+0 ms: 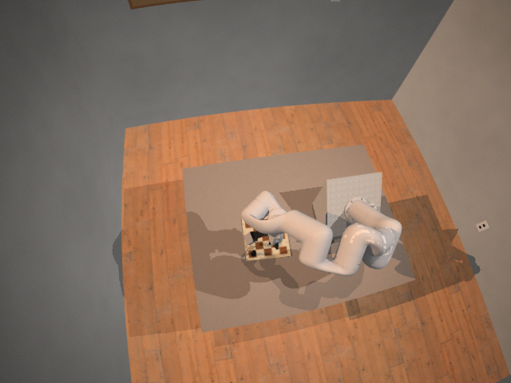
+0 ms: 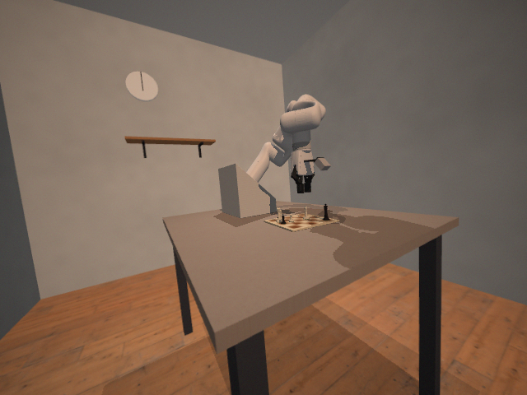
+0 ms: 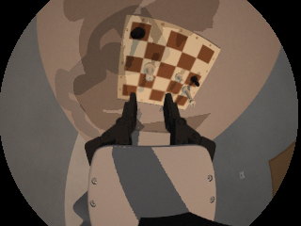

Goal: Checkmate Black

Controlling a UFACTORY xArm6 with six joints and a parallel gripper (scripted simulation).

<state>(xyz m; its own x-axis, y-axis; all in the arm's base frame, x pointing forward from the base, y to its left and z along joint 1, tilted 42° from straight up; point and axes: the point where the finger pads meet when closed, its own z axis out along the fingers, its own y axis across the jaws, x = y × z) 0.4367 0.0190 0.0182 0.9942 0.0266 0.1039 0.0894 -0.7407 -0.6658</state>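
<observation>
Right now my hand is 40 mm to the left of the chessboard and 130 mm above it. From my hand the other things lie so: black pawn 10 mm behind, 120 mm to the right, 120 mm below; tall black piece 80 mm ahead, 30 mm to the left, 100 mm below.
</observation>
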